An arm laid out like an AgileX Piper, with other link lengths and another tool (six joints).
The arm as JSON. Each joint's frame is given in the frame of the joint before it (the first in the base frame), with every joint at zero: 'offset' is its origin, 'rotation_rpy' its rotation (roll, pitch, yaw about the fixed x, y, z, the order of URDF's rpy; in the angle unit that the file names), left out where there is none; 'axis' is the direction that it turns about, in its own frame. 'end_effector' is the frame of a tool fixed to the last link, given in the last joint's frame.
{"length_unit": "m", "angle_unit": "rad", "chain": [
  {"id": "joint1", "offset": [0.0, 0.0, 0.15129], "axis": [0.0, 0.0, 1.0]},
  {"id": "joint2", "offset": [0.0, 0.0, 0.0], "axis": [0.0, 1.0, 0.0]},
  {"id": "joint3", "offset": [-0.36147, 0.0, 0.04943], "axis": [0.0, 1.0, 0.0]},
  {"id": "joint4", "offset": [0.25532, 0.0, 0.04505], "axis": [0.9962, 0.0, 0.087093]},
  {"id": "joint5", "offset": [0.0, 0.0, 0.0], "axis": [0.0, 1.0, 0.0]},
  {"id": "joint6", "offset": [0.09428, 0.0, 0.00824], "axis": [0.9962, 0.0, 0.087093]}
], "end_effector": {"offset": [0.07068, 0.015, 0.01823], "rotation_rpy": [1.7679, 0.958, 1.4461]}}
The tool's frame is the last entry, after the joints.
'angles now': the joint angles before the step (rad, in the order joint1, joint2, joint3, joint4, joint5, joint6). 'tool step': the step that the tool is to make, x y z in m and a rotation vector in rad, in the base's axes. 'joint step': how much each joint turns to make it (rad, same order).
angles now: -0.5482, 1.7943, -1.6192, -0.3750, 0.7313, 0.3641
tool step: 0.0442, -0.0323, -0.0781, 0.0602, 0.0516, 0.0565
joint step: -0.0316, 0.1977, -0.0566, 0.0881, -0.0912, -0.1020
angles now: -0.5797, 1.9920, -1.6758, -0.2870, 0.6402, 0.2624
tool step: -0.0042, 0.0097, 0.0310, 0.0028, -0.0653, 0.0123
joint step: -0.0001, -0.0531, -0.0055, 0.0623, 0.0003, -0.0342
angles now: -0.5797, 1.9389, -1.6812, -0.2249, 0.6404, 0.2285
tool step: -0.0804, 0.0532, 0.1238, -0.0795, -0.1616, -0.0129
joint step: 0.0001, -0.3272, 0.0944, 0.0226, 0.0553, 0.0000
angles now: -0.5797, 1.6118, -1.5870, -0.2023, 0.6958, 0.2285
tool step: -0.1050, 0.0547, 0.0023, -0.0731, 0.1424, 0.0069
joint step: 0.0002, -0.3006, 0.2669, -0.0902, 0.1049, -0.0657
